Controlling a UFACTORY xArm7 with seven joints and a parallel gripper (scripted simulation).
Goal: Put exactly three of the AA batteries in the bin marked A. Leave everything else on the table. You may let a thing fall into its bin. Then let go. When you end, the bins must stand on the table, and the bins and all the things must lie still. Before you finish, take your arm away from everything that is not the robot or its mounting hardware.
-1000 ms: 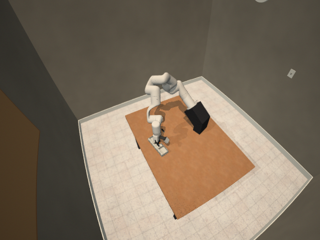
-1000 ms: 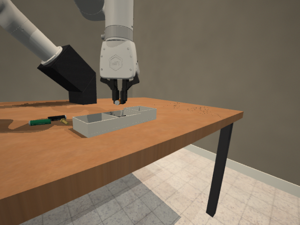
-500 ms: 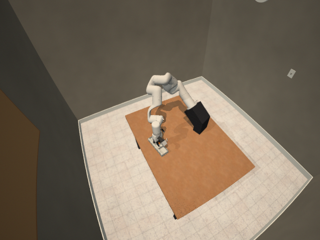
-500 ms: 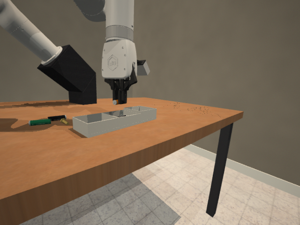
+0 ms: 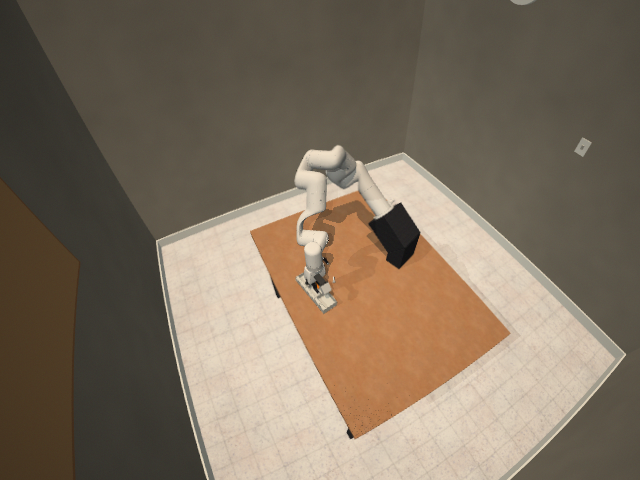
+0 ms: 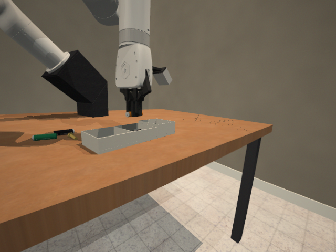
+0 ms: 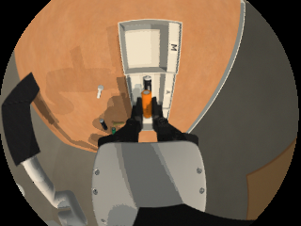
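My gripper is now 10 mm short of the three-compartment bin and 60 mm above it. From my hand the other things lie so: yellow piece (110 mm behind, 120 mm to the right, 80 mm below); then orange battery (20 mm below); then pale piece (110 mm behind, 10 mm to the left, 80 mm below).
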